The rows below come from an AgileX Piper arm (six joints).
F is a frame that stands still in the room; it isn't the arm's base.
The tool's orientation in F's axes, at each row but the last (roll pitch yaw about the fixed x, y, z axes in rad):
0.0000, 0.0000, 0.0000
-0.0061, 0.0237, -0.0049
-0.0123, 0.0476, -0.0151
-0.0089, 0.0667, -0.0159
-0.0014, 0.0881, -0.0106
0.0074, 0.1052, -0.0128
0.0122, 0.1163, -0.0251
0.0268, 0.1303, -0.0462
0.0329, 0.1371, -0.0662
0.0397, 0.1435, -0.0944
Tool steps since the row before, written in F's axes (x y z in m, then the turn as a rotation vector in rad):
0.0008, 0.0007, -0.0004, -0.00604, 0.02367, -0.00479
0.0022, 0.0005, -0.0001, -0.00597, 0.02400, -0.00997
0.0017, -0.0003, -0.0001, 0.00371, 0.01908, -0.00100
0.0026, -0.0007, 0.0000, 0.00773, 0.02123, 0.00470
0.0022, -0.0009, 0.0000, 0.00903, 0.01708, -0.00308
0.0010, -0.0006, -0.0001, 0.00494, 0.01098, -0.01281
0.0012, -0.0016, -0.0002, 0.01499, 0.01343, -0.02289
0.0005, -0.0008, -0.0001, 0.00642, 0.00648, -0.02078
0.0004, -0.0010, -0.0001, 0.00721, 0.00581, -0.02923
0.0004, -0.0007, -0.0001, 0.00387, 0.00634, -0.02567
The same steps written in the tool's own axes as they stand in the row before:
0.0008, 0.0007, -0.0004, -0.00604, 0.02367, -0.00479
0.0022, 0.0005, 0.0000, -0.00585, 0.02403, -0.00997
0.0017, -0.0003, 0.0000, 0.00347, 0.01914, -0.00060
0.0026, -0.0007, 0.0002, 0.00706, 0.02130, 0.00537
0.0022, -0.0009, 0.0002, 0.00909, 0.01718, -0.00227
0.0010, -0.0006, 0.0000, 0.00612, 0.01095, -0.01232
0.0013, -0.0016, 0.0000, 0.01721, 0.01354, -0.02120
0.0005, -0.0008, 0.0000, 0.00876, 0.00624, -0.01998
0.0005, -0.0010, 0.0000, 0.01074, 0.00535, -0.02822
0.0005, -0.0007, 0.0000, 0.00689, 0.00568, -0.02519

